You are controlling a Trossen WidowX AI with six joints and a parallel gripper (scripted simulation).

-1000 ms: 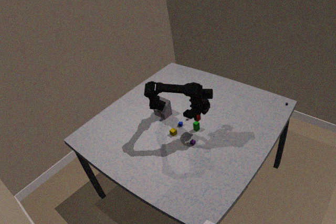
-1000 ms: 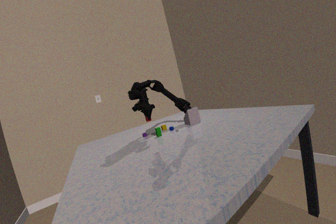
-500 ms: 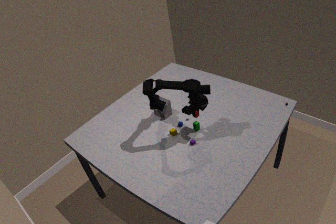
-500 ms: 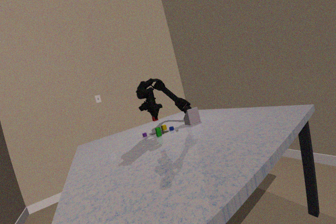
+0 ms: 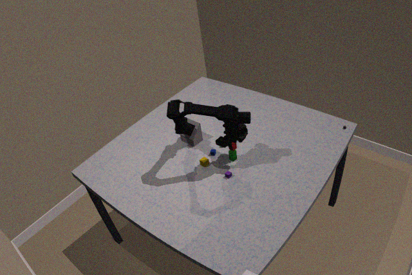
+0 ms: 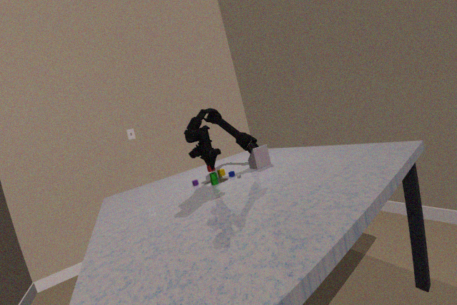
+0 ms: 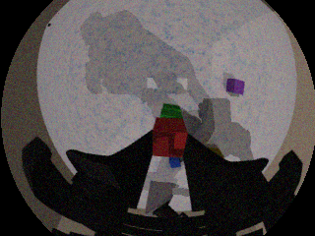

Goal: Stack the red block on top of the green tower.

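The small blue block lies 12 cm behind my gripper tip, 3 cm to the right of it and 7 cm below it. The rest, counted from my gripper tip: yellow block 10 cm behind, 12 cm to the right, 6 cm below; then red block 1 cm above; then purple block 6 cm ahead, 12 cm to the right, 7 cm below.
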